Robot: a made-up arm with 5 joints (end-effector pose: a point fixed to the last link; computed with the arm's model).
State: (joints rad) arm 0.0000 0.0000 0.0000 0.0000 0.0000
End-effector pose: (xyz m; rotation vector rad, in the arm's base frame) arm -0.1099 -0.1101 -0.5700 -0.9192 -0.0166 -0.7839
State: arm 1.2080 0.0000 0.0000 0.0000 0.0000
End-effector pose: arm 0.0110 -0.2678 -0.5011 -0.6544 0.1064 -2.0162
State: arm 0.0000 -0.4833 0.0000 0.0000 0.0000
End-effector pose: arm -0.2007 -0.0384 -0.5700 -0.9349 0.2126 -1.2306
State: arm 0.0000 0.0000 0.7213 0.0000 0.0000
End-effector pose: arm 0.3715 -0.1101 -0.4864 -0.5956 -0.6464 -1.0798
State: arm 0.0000 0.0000 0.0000 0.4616 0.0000
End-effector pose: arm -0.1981 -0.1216 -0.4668 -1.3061 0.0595 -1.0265
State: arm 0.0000 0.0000 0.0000 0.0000 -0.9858
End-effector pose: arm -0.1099 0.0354 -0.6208 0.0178 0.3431 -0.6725
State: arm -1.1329 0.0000 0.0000 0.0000 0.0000
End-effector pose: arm -0.3041 -0.1502 -0.5576 -0.9326 -0.1128 0.3885
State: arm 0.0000 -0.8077 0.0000 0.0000 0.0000
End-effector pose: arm -0.2381 0.0301 -0.5700 -0.9238 0.3752 -1.5278
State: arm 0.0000 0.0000 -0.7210 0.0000 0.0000
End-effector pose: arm -0.5264 -0.1101 -0.3150 -1.1578 0.6132 -0.4168
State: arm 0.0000 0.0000 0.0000 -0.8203 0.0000
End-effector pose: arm 0.0264 0.0449 -0.6875 -0.2378 -0.1340 -0.3389
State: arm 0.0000 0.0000 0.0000 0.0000 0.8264
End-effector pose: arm -0.1099 -0.1523 -0.4463 -1.6975 -0.3625 -0.7816
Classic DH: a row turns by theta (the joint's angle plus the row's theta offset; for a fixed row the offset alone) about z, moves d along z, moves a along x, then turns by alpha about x. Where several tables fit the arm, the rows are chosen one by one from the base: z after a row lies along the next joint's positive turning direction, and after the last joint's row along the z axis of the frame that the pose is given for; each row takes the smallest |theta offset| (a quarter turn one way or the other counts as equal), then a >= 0, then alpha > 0; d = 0 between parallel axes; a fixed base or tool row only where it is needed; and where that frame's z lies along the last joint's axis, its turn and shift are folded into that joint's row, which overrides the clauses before.
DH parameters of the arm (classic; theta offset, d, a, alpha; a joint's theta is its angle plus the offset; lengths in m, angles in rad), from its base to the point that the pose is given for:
base (fixed): 0.0543 0.1178 -0.1886 2.7444
joint 1: 0 -0.2853 0.1846 -2.7444
joint 2: -0.0543 -0.2709 0.03 1.5708
joint 3: -0.8803 0.0357 0.3486 1.7633
joint 4: 1.3432 0.4118 0.1497 -0.7125
joint 5: 1.1499 -0.0119 -0.0039 -1.8815
tool (fixed): 0.8709 -0.1709 0 0

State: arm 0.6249 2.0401 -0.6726 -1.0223 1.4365
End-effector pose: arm 0.2653 -0.3955 -0.3181 -0.9422 -1.3719 0.9391
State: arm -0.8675 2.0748 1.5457 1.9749 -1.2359
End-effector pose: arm -0.7417 0.2998 -0.0953 0.5272 0.7024 0.2217
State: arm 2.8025 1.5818 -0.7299 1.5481 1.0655
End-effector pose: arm -0.3586 0.0648 -0.0570 1.8465 -1.6227 0.2122
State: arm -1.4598 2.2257 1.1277 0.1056 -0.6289
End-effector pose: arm -1.0019 -0.0643 -0.0312 1.3122 0.8823 2.0789
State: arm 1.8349 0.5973 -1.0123 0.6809 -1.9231
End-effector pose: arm -0.2009 0.1919 -0.2563 0.9962 0.5928 -2.0431
